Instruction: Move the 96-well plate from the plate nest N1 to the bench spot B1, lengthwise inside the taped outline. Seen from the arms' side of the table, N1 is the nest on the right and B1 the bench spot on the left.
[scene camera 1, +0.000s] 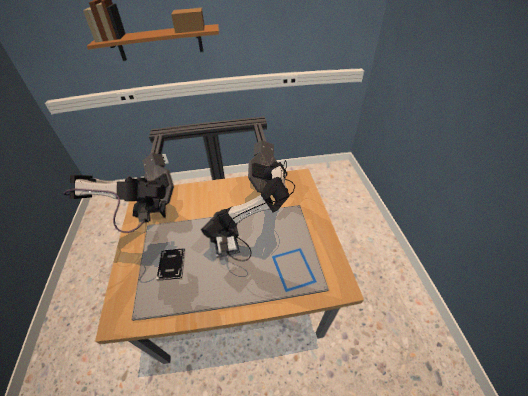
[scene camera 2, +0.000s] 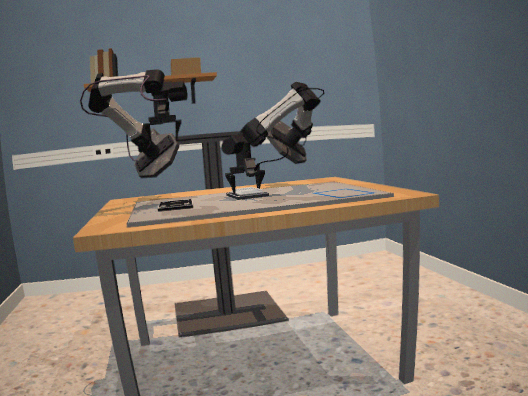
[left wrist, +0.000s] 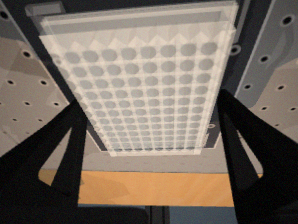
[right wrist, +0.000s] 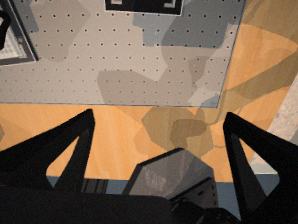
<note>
In view: the left gripper (left wrist: 149, 99), the right gripper (right wrist: 159, 117) and a white 96-well plate (left wrist: 148, 84).
</note>
